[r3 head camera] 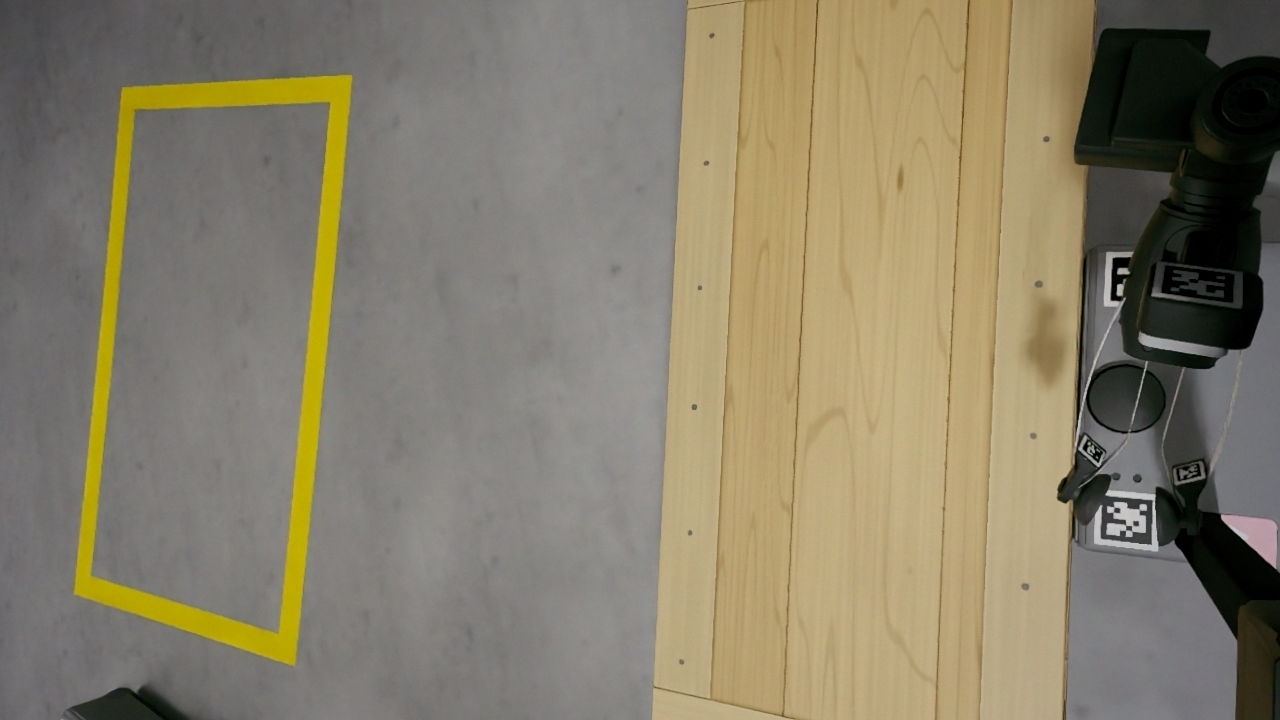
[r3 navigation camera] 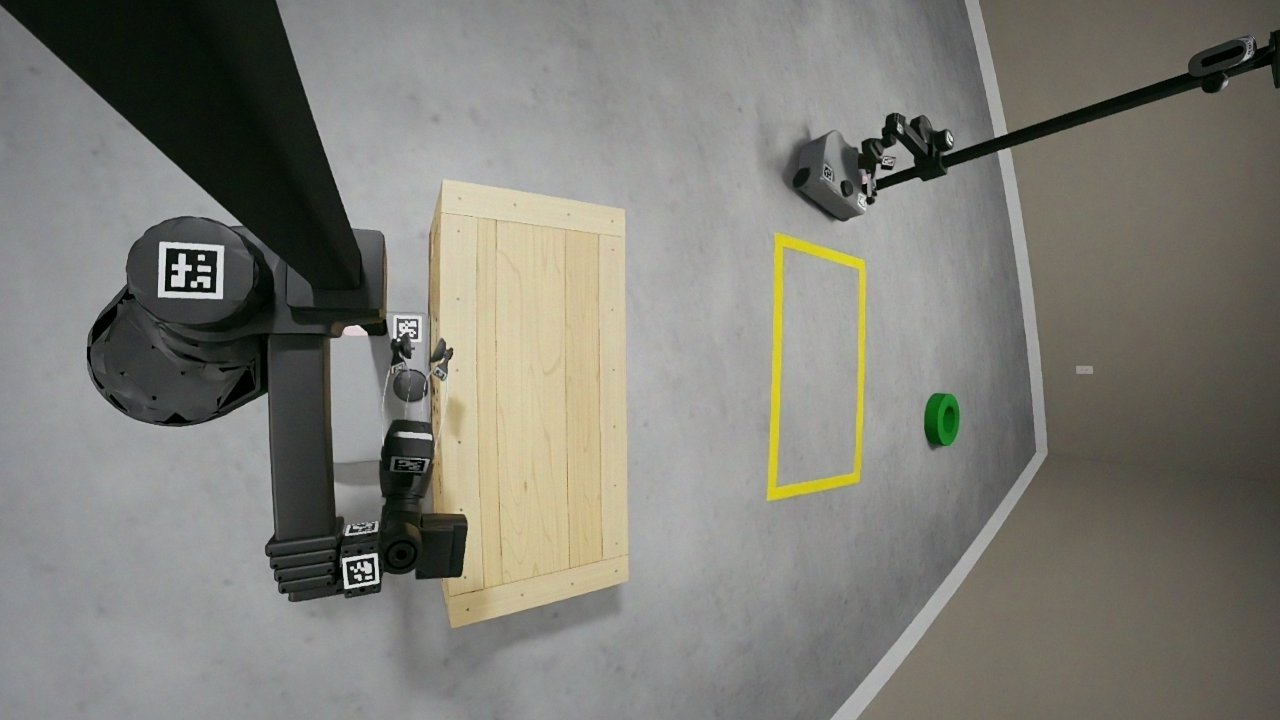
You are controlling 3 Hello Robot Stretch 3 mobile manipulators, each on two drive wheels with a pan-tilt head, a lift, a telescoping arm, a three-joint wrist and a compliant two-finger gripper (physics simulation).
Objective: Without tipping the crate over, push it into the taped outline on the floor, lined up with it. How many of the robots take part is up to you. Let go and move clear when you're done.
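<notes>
The wooden crate (r3 head camera: 881, 358) (r3 navigation camera: 532, 385) stands upright on the floor, outside the yellow taped outline (r3 head camera: 315, 358) (r3 navigation camera: 776, 358). A stretch of floor lies between them, and their long sides run roughly parallel. r3's gripper (r3 head camera: 1129, 508) (r3 navigation camera: 421, 349) is open and empty, above its own base beside the crate's near long edge. r3's base (r3 navigation camera: 358, 402) is right against or very close to that long side; contact is hidden. Another robot (r3 navigation camera: 830, 174) stands beyond one short end of the outline; its gripper is too small to read, and I cannot tell whether it is r1 or r2.
A green ring (r3 navigation camera: 932, 419) lies on the floor beyond the outline's far side. Walls with a pale skirting (r3 navigation camera: 1020, 223) stand behind it. Part of a dark object (r3 head camera: 116, 705) shows near the outline at the bottom left of the head view.
</notes>
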